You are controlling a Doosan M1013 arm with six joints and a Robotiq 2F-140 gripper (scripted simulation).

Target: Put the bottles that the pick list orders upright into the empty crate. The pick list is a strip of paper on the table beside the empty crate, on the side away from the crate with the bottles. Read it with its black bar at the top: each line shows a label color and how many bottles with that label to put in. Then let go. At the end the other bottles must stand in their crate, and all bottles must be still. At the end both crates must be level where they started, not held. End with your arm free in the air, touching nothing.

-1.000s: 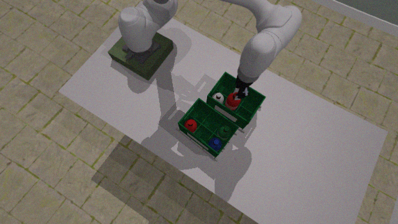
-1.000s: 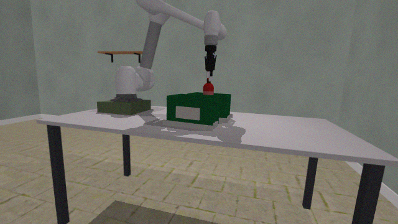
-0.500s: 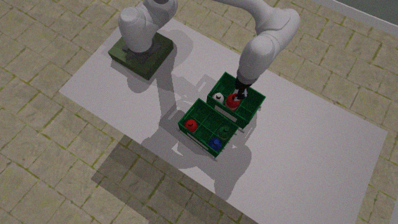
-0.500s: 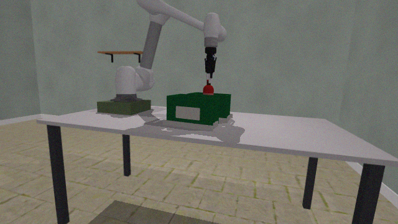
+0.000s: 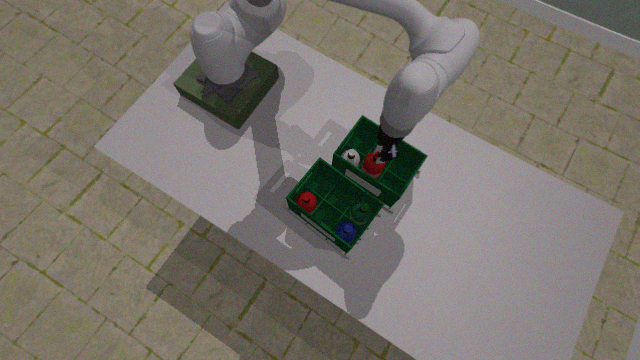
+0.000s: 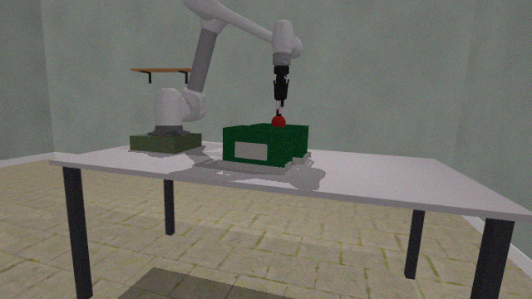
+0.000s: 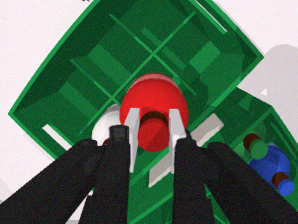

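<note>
The white-capped bottle lies 18 cm below my hand, 9 cm behind it and 1 cm to the right of it. From my hand the other things lie so: green-capped bottle: 18 cm below, 14 cm to the right, 6 cm ahead; pick list: 27 cm below, 19 cm to the left, 1 cm ahead; blue bottle: 23 cm to the right, 18 cm below, 7 cm ahead.
</note>
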